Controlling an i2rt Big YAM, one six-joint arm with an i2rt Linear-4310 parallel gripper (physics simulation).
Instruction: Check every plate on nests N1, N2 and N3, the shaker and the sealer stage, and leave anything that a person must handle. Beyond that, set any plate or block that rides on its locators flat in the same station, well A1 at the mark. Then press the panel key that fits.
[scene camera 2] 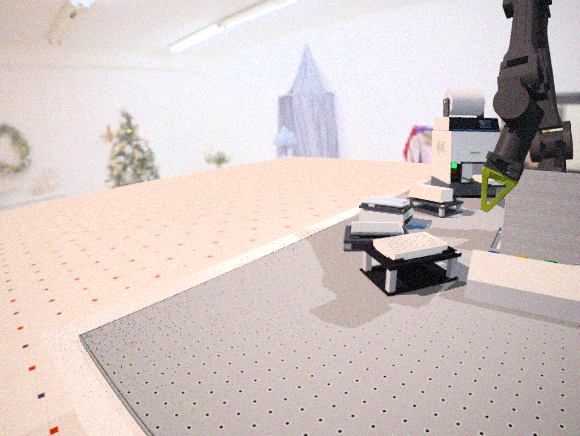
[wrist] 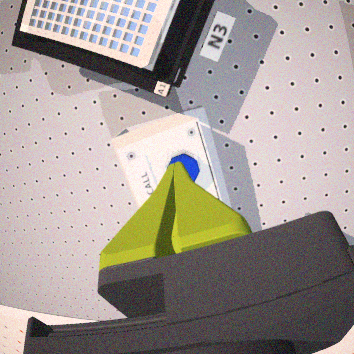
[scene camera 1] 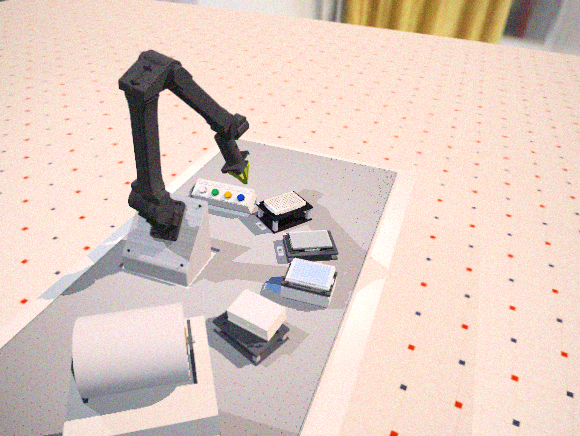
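My gripper (scene camera 1: 246, 182) (scene camera 2: 485, 209) (wrist: 178, 171) is shut and empty, above the panel (scene camera 1: 223, 202) (scene camera 2: 525, 280) (wrist: 150, 135). In the wrist view its tips overlap the edge of the blue key (scene camera 1: 240, 197) (wrist: 187, 167), beside the word CALL. A white plate (scene camera 1: 285, 202) (scene camera 2: 410, 245) (wrist: 90, 30) lies on black nest N3 (scene camera 2: 391, 281) (wrist: 150, 82). A pale plate (scene camera 1: 311, 240) (scene camera 2: 376, 228) is on a low dark station. A bluish plate (scene camera 1: 310, 274) (scene camera 2: 385, 201) is on a white-based station. A white block (scene camera 1: 256, 312) (scene camera 2: 431, 192) is on a dark stand. Exact seating is unclear at this size.
The sealer-like machine with a large roll (scene camera 1: 130, 350) (scene camera 2: 465, 102) stands at the far end from the panel, with a green light (scene camera 2: 454, 165). Green (scene camera 1: 215, 192), yellow (scene camera 1: 228, 195) and white (scene camera 1: 202, 190) keys line the panel. The arm's base (scene camera 1: 167, 255) stands beside the stations.
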